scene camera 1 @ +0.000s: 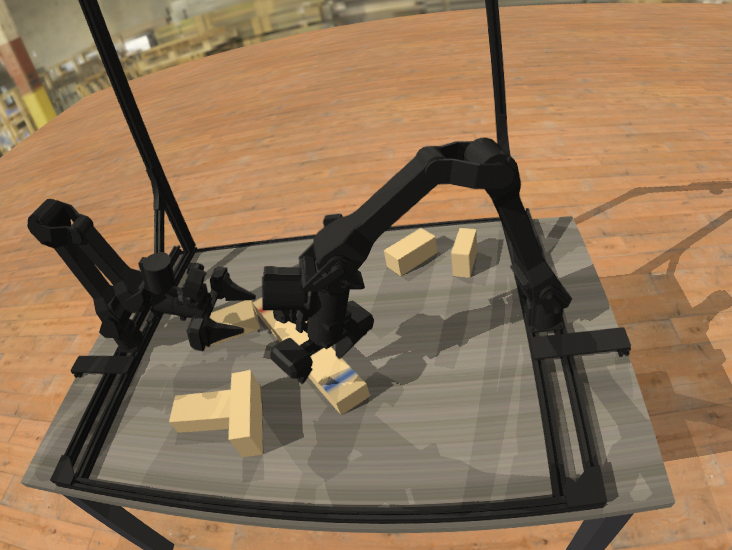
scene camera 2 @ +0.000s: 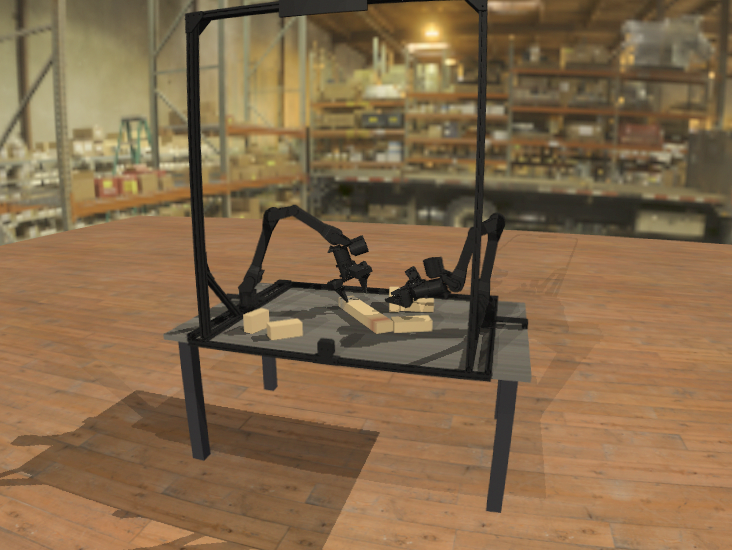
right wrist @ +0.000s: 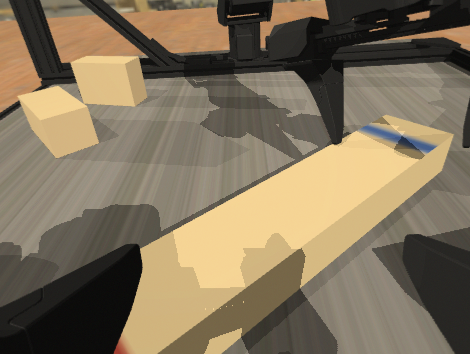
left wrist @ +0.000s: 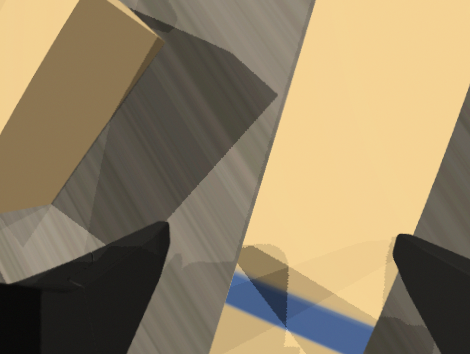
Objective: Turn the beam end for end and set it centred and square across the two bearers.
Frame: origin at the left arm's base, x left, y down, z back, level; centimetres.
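Where they show: left gripper, fingertip midpoint: (scene camera 1: 319,369) (scene camera 2: 356,297) (right wrist: 394,145) (left wrist: 281,238); right gripper, fingertip midpoint: (scene camera 1: 249,313) (scene camera 2: 388,297) (right wrist: 269,251); left arm's base, origin of the base link: (scene camera 1: 544,318) (scene camera 2: 248,304) (right wrist: 245,57); right arm's base, origin of the base link: (scene camera 1: 131,342) (scene camera 2: 485,325).
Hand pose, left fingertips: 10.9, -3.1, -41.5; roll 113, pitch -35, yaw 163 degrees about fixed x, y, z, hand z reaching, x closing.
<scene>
Each offset is from my left fingertips to the top centre of the thing, as dx, dy, dz.
The pale wooden beam @(-8.7, +1.2, -5.2) (scene camera 1: 324,361) (scene camera 2: 363,313) (left wrist: 350,125) (right wrist: 260,210) lies diagonally mid-table, a blue band near its front end in scene camera 1 and a red band near its far end. My left gripper (scene camera 1: 328,361) (scene camera 2: 355,295) (left wrist: 281,238) (right wrist: 394,145) is open and empty, pointing down, fingertips on either side of the beam near the blue band. My right gripper (scene camera 1: 248,313) (scene camera 2: 390,300) (right wrist: 269,251) is open and empty, near the red end. Several plain blocks look alike; I cannot tell which are the bearers. One block @(-15.9, +1.2, -24.5) (scene camera 1: 236,319) (scene camera 2: 413,323) lies by the red end.
Two blocks meet in a T at the front left in scene camera 1: one block @(+7.5, +1.2, -22.3) (scene camera 1: 201,411) and a crosswise block @(+8.4, -1.3, -13.0) (scene camera 1: 245,413). Two separate blocks, one block @(-34.7, +0.3, +15.3) (scene camera 1: 410,253) (scene camera 2: 284,328) and another block @(-31.7, -1.3, +27.3) (scene camera 1: 464,252) (scene camera 2: 256,319), rest at the back right. A black frame borders the table.
</scene>
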